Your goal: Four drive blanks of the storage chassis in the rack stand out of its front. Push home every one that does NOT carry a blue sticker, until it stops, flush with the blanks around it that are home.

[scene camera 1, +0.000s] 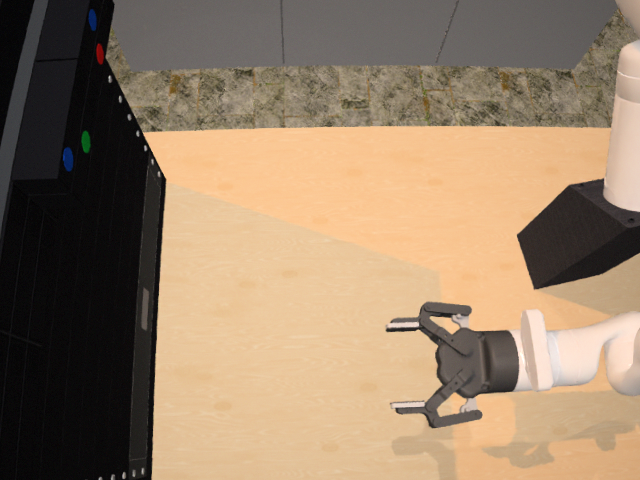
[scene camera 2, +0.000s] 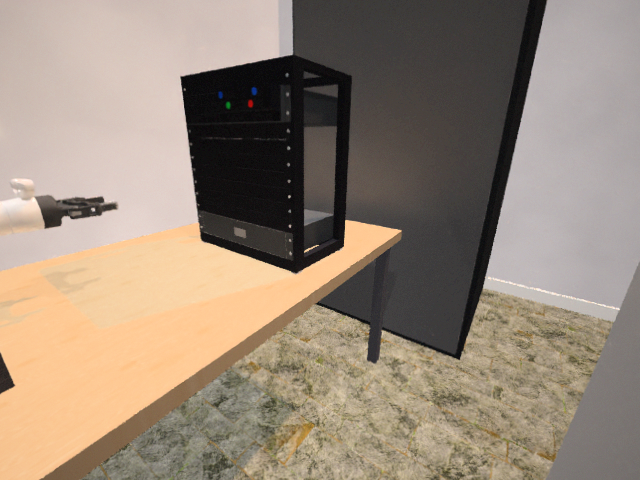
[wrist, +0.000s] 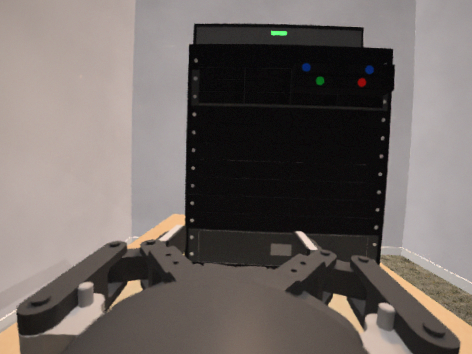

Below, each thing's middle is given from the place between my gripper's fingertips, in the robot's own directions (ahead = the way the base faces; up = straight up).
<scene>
I see my gripper 36 cm short of the red-stickered blank (wrist: pixel 354 85), 25 cm to the left of it and 25 cm below it.
</scene>
